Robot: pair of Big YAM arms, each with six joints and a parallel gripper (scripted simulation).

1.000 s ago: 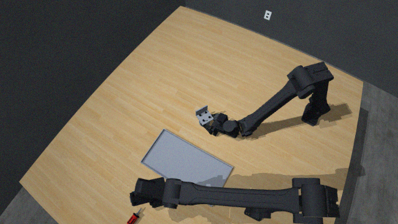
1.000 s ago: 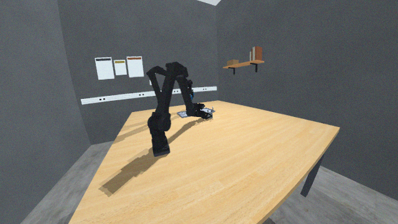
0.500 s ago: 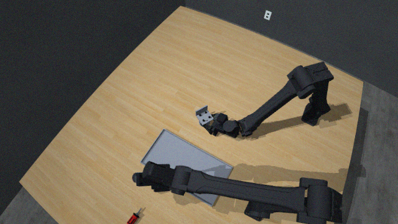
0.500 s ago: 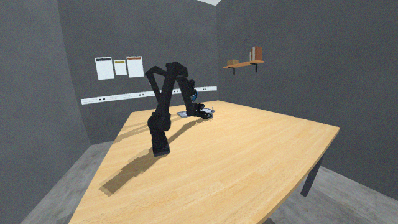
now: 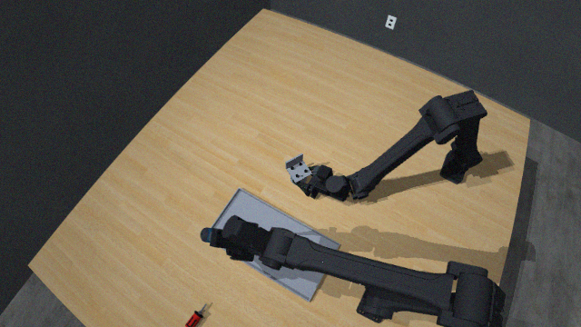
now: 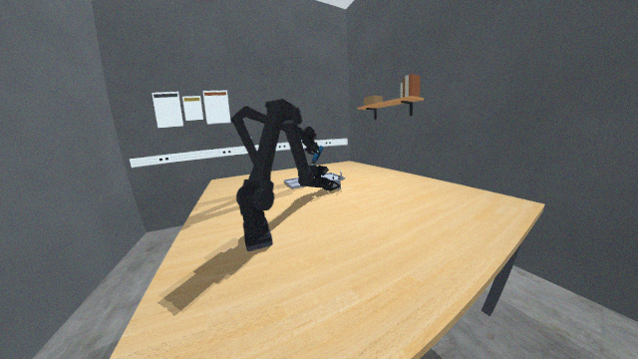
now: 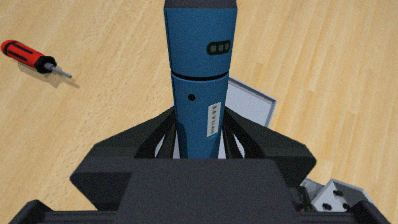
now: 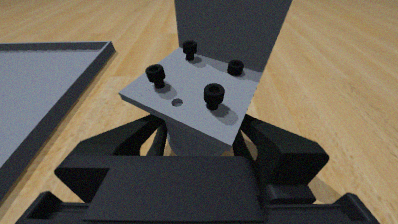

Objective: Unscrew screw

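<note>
My right gripper is now 1 cm below the joint module. Round my right hand: grey bracket (5 cm above); grey tray (25 cm to the left, 8 cm behind, 2 cm below).
</note>
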